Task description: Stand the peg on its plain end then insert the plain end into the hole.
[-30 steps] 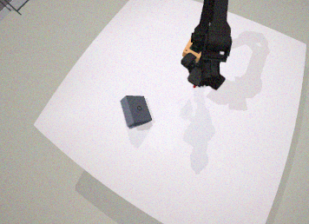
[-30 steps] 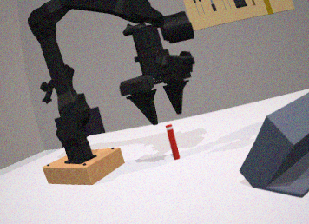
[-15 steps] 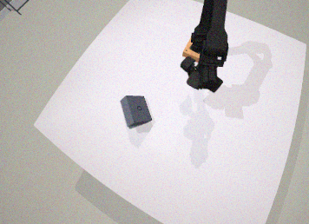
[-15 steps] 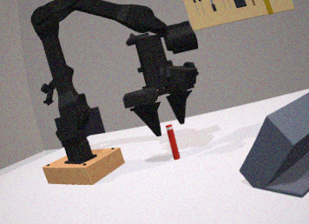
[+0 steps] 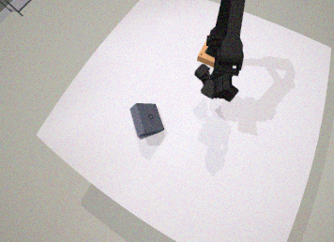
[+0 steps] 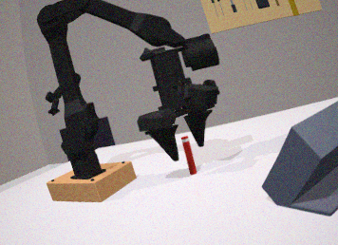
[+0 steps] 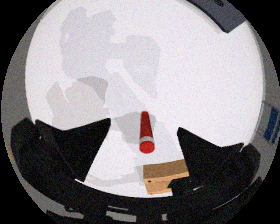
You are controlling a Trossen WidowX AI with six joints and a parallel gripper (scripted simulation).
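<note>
My gripper tip is 280 mm short of the grey sloped panel and 160 mm to the left of it. From my gripper tip the other things lie so: red peg: 10 mm above.
</note>
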